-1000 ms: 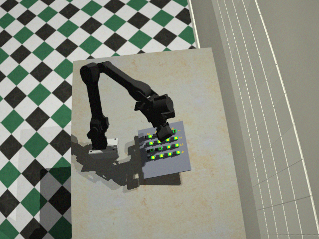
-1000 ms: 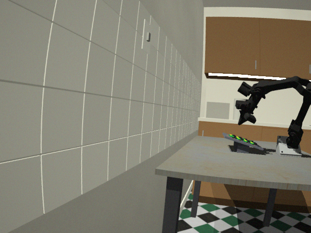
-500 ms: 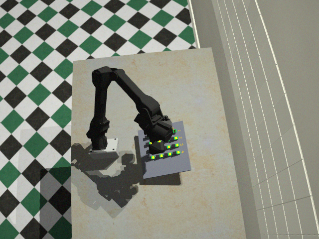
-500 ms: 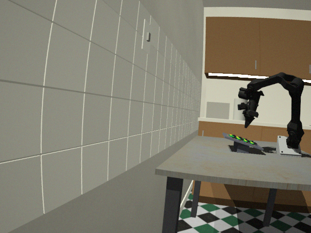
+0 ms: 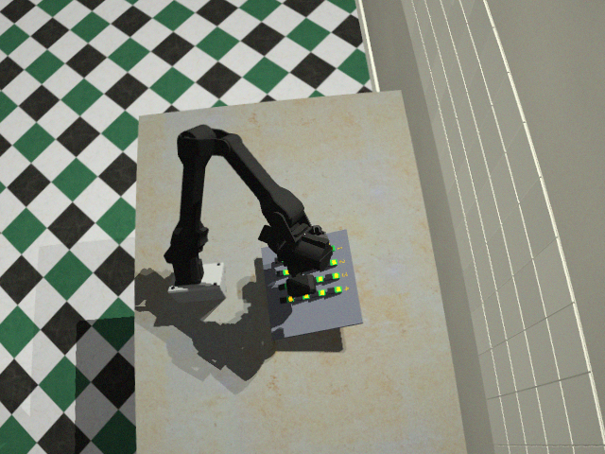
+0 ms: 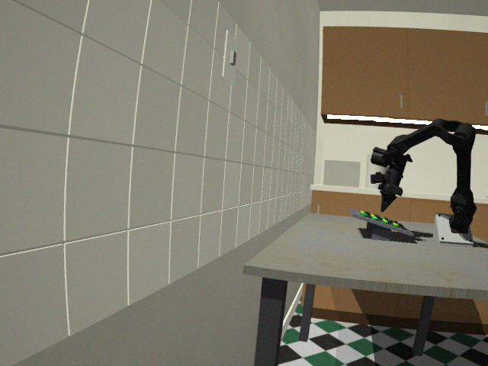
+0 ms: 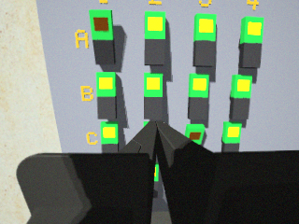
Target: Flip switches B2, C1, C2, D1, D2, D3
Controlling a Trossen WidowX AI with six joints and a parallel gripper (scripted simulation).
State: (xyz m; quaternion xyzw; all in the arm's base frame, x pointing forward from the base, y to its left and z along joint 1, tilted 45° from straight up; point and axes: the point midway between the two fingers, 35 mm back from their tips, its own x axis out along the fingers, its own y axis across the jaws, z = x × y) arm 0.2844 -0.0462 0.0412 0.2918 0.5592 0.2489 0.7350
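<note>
The switch B2 lies 5 cm below my hand and 3 cm ahead of it. From my hand the other things lie so: switch A2: 7 cm ahead, 5 cm below; then switch B1: 5 cm below, 4 cm to the left, 3 cm ahead; then switch C3: 6 cm below, 3 cm to the right, 1 cm behind.
</note>
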